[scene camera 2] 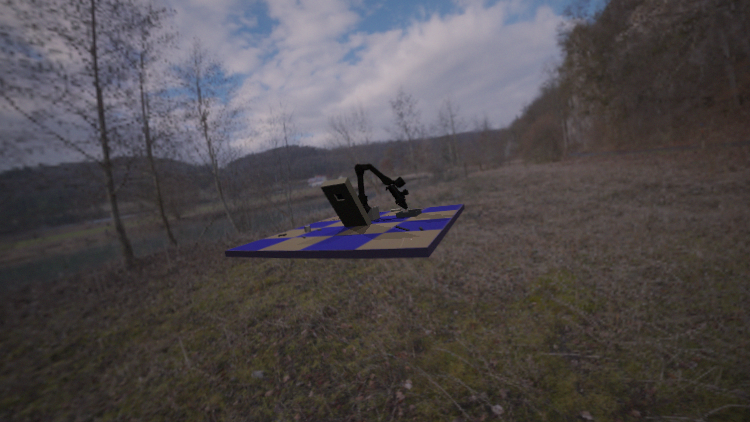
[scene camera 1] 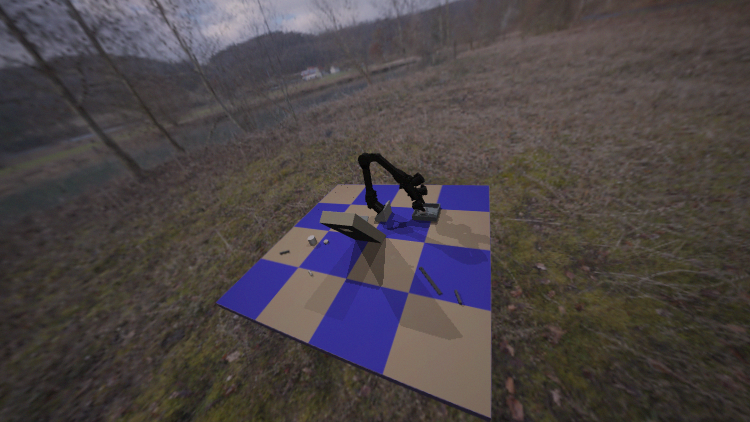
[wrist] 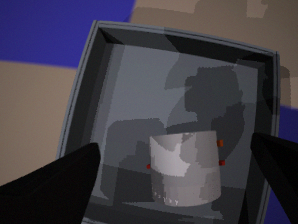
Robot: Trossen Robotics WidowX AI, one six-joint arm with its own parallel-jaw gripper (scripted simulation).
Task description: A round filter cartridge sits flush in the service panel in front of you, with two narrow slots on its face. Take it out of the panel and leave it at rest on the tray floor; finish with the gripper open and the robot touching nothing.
Scene:
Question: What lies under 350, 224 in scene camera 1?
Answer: A tan service panel.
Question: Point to a square grey tray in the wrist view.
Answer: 133, 81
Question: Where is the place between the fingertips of my gripper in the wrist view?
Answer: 177, 146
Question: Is my gripper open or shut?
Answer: Open.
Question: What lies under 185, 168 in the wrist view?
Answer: A round grey filter cartridge.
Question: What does my gripper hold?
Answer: Nothing.

